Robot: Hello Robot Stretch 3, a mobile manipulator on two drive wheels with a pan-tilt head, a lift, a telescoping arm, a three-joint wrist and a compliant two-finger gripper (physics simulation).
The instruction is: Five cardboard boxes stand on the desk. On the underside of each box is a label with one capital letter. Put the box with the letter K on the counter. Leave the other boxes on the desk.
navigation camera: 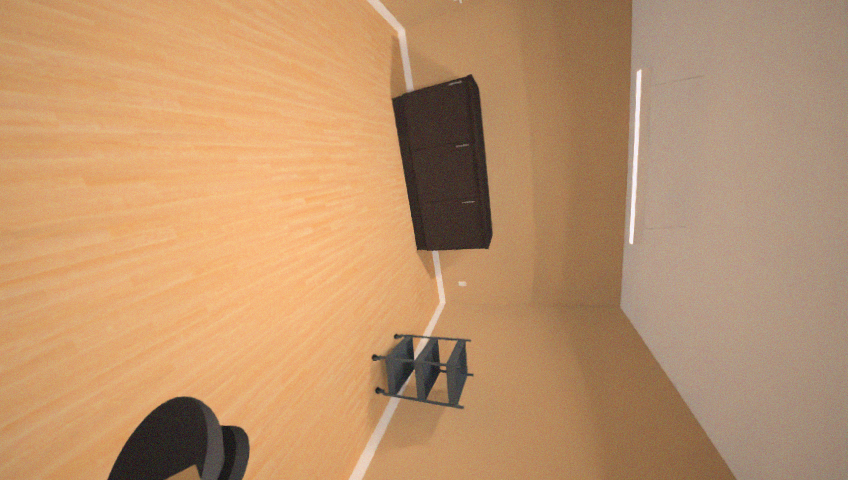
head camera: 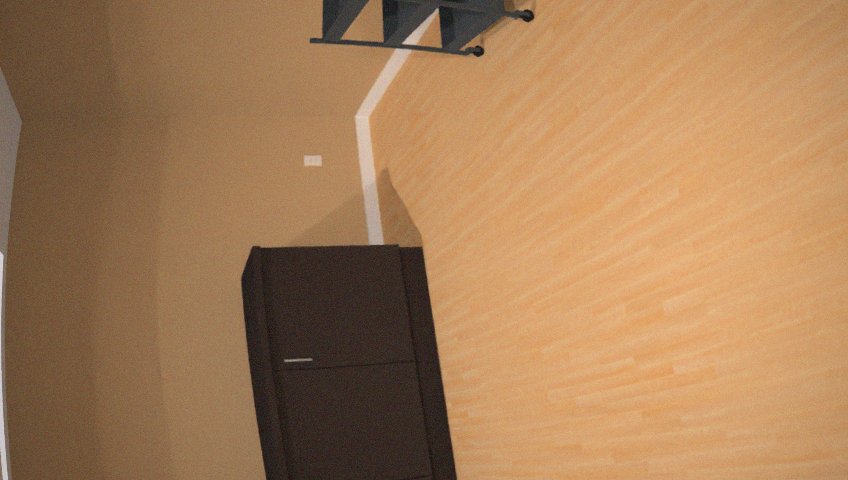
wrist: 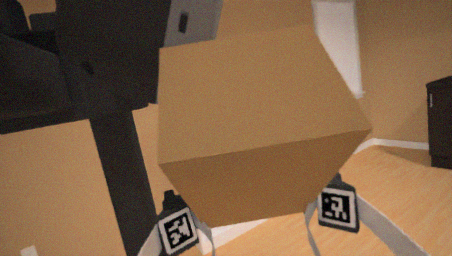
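Frame: origin at the robot's base, x ahead, y left, z up, level; millimetres.
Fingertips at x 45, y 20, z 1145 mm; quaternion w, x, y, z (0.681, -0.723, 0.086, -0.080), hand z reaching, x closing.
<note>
A point is followed by its place in that frame.
The K box [wrist: 260,100] {x 28, y -75, z 1213 mm} [navigation camera: 187,474] {x 68, y 7, z 1176 mm} is plain brown cardboard. It fills the middle of the wrist view, and a small corner shows at the bottom left of the navigation view. Its label does not show. My gripper [wrist: 248,182] {x 45, y 20, z 1145 mm} is shut on it, one finger at each side, and holds it off the floor. A dark fingertip [navigation camera: 172,434] {x 84, y -4, z 1136 mm} shows beside the box's corner. The counter [head camera: 339,309] {x 2960, y 336, z 500 mm} [navigation camera: 449,172] {x 2777, y 891, z 564 mm} [wrist: 442,120] {x 2534, y 1631, z 531 mm} is a long dark brown cabinet against the wall, apart from the box. Its top is seen almost edge-on. The desk and other boxes are not identifiable.
The head and navigation pictures are turned sideways. A dark grey wheeled shelf cart [head camera: 470,17] {x 2242, y -921, z 133 mm} [navigation camera: 457,371] {x 2310, y -1055, z 663 mm} stands near the room corner beside the counter. Wooden floor [head camera: 642,237] {x 1427, y 11, z 0 mm} [navigation camera: 208,208] {x 728, y 274, z 0 mm} lies before both. My dark mast [wrist: 117,165] {x -68, y 117, z 1159 mm} shows at left in the wrist view.
</note>
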